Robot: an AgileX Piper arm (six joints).
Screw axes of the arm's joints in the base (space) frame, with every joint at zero. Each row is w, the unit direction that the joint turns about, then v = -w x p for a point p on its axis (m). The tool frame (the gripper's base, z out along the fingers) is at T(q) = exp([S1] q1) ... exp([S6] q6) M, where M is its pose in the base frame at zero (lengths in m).
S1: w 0 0 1 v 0 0 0
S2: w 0 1 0 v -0.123 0 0
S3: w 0 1 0 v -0.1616 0 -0.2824
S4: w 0.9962 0 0.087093 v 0 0.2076 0
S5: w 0 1 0 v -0.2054 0 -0.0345
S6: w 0.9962 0 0.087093 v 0 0.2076 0
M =
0.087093 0 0.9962 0.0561
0 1 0 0
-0.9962 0 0.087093 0.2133
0 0 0 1
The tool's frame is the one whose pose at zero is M.
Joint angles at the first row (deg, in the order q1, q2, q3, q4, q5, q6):
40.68, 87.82, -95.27, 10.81, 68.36, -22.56
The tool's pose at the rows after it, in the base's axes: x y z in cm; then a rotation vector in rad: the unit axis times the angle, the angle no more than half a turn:
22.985 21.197 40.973 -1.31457 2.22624 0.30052
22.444 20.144 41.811 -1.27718 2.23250 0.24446
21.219 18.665 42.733 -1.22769 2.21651 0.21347
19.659 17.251 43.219 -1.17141 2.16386 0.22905
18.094 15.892 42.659 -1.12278 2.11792 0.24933
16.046 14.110 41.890 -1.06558 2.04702 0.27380
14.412 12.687 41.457 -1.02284 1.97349 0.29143
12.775 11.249 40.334 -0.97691 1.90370 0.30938
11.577 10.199 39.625 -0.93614 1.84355 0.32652
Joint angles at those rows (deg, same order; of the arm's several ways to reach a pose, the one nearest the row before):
40.68, 87.11, -95.27, 7.34, 70.41, -20.87
40.68, 85.22, -95.20, 4.31, 71.53, -19.01
40.68, 81.40, -93.13, 2.16, 71.20, -17.33
40.68, 76.28, -88.57, 1.84, 67.53, -16.27
40.68, 70.74, -81.73, 1.84, 62.53, -15.38
40.68, 63.56, -73.50, 1.84, 56.31, -14.65
40.68, 57.83, -67.80, 1.84, 51.46, -14.54
40.68, 51.66, -60.82, 1.79, 45.88, -14.18
40.68, 47.04, -56.12, 1.79, 41.64, -13.78

